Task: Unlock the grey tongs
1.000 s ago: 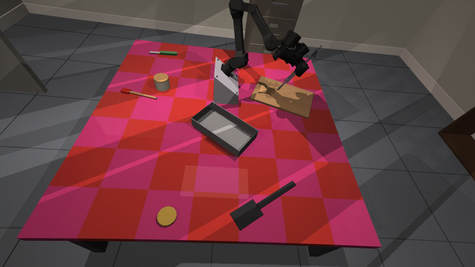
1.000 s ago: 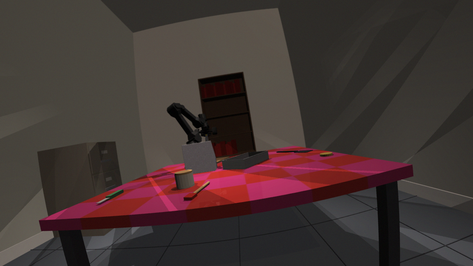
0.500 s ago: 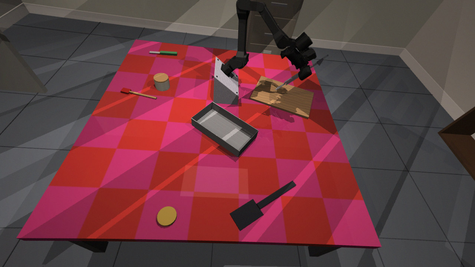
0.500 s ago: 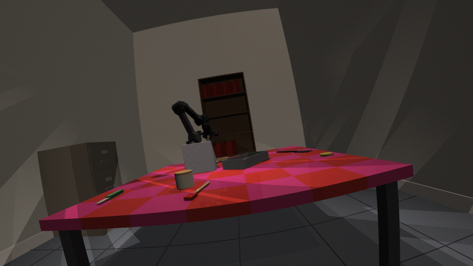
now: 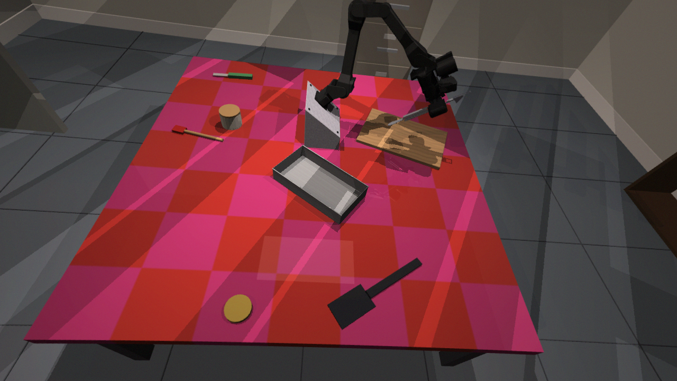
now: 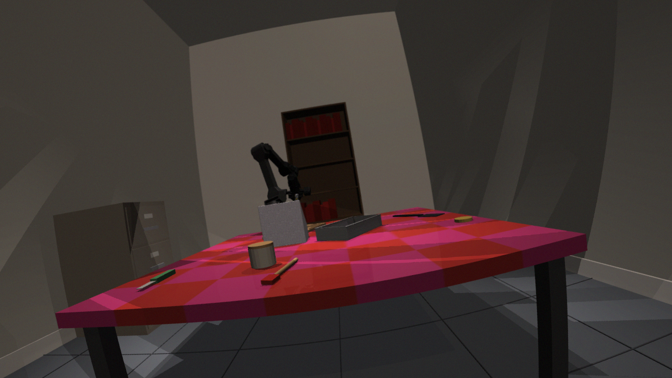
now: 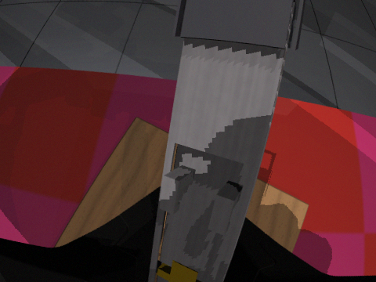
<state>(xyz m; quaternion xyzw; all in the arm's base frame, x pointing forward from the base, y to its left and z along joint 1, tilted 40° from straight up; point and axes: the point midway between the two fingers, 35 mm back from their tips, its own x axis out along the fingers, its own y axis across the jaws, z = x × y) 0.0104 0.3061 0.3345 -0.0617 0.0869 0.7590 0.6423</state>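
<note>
Right now the yellow lock is 30 mm to the right of my gripper tip and 30 mm above it. From my gripper tip the other things lie so: roasting tin 430 mm to the right, 330 mm ahead, 140 mm below; wooden board 160 mm below, 100 mm to the right, 10 mm behind; black spatula 690 mm ahead, 220 mm to the right, 160 mm below.
</note>
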